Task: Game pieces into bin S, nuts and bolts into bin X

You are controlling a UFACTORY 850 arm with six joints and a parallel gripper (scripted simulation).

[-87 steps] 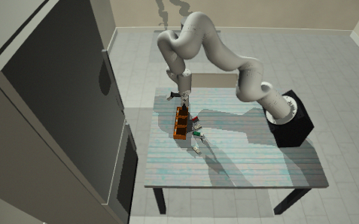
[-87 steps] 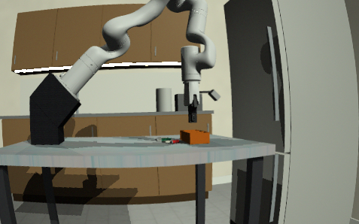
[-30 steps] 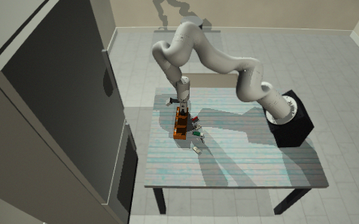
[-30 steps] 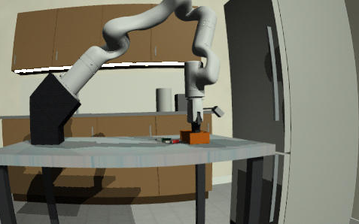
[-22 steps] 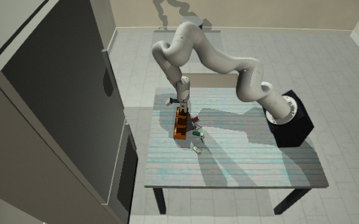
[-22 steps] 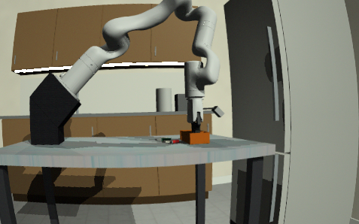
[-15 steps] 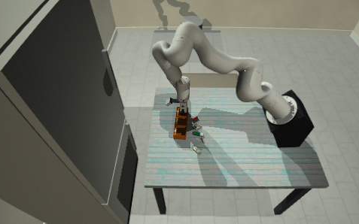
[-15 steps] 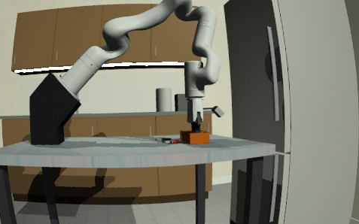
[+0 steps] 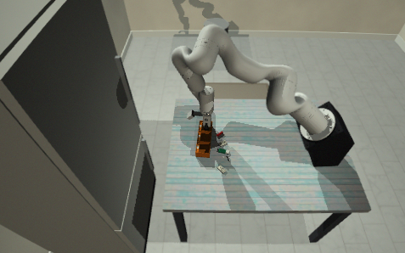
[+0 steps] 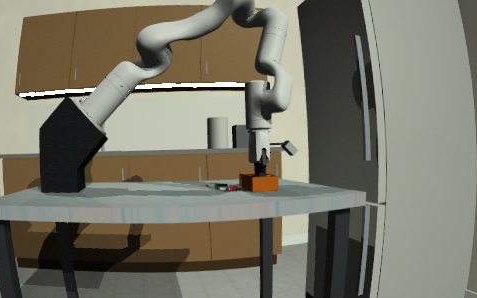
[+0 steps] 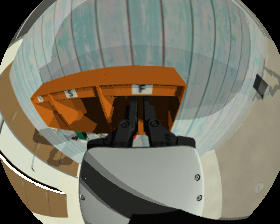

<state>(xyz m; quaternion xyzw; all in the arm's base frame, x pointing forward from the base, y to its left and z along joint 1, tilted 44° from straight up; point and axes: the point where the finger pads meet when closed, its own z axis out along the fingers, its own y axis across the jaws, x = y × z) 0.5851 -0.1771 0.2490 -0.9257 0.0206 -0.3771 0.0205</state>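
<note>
Now: hand 8 cm to the right of the orange bin, 1 cm short of it and 1 cm above it. Round my hand: bolt: 21 cm to the left, 13 cm behind, 3 cm below; then red piece: 9 cm behind, 3 cm to the left, 3 cm below; then green piece: 17 cm to the left, 11 cm behind, 3 cm below.
</note>
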